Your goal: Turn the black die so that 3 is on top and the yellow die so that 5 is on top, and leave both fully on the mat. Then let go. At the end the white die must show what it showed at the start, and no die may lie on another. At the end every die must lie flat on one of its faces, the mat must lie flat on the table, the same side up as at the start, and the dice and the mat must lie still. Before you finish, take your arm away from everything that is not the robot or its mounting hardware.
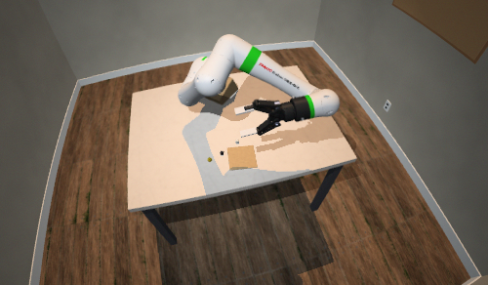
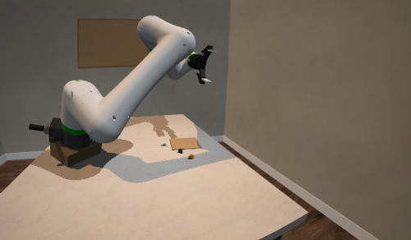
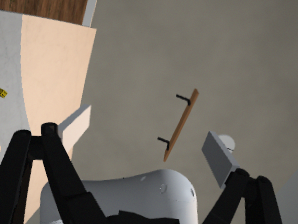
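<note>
The yellow die lies 370 mm below my hand, 150 mm behind it and 110 mm to the right of it. Also, from my hand: tan mat (380 mm below, 100 mm behind, 50 mm to the left); white die (370 mm below, 210 mm behind, 70 mm to the left); black die (370 mm below, 170 mm behind, 40 mm to the right).
</note>
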